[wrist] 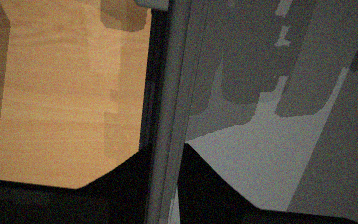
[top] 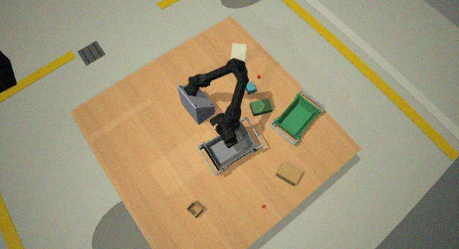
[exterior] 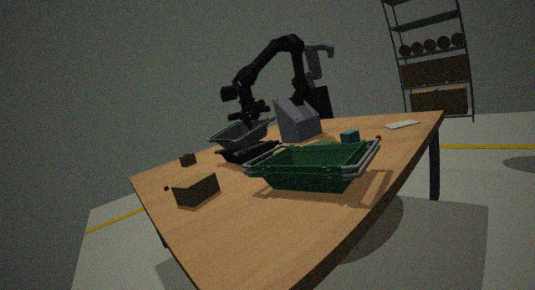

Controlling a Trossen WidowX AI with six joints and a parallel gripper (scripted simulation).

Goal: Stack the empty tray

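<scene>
The grey plastic tray lies 70 mm ahead of my gripper tip and 20 mm above it. Also, from my gripper tip: teal cube (330 mm to the left, 220 mm behind, 80 mm below); small brown box (340 mm to the right, 250 mm ahead, 90 mm below); green block (320 mm to the left, 90 mm below, 70 mm behind).
</scene>
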